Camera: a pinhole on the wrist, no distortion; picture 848 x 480 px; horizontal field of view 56.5 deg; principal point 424.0 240.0 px. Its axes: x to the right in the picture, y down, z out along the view. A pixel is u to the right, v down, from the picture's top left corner.
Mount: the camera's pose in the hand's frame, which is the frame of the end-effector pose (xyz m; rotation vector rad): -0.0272 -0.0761 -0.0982 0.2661 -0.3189 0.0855
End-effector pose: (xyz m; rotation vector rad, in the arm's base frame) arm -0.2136 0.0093 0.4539 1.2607 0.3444 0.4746
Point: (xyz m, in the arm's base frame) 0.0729 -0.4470 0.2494
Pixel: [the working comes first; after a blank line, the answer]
In the camera's frame: 0.1992 -0.1254 0.5756

697.0 68.1
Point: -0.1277 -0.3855 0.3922
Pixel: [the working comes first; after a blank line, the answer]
In the camera's frame: 0.0406 0.0394 0.4657

492.7 306.8
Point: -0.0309 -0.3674 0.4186
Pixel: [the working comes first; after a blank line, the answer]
In the camera's frame: 0.1416 0.0521 0.4712

661.1 327.2
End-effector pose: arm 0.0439 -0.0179 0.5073 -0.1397 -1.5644 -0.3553
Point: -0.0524 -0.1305 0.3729
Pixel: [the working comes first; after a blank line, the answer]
In the camera's frame: -0.0372 -0.0264 0.1878

267.6 129.2
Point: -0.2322 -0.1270 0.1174
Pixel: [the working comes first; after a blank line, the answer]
In the camera's frame: -0.2211 -0.0376 0.4401

27.6 172.7
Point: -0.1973 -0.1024 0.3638
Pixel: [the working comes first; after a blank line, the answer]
In the camera's frame: 0.0012 -0.0082 0.3294

426.9 220.4
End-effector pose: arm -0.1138 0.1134 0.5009 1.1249 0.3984 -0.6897
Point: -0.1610 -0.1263 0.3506
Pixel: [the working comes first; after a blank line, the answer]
In the camera's frame: 0.2274 -0.0719 0.2251

outside the picture
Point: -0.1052 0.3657 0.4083
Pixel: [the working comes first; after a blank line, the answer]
In the camera's frame: -0.0374 0.0372 -0.1829

behind the camera
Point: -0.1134 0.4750 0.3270
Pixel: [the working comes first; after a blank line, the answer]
In the camera's frame: -0.0705 -0.0281 -0.2981

behind the camera
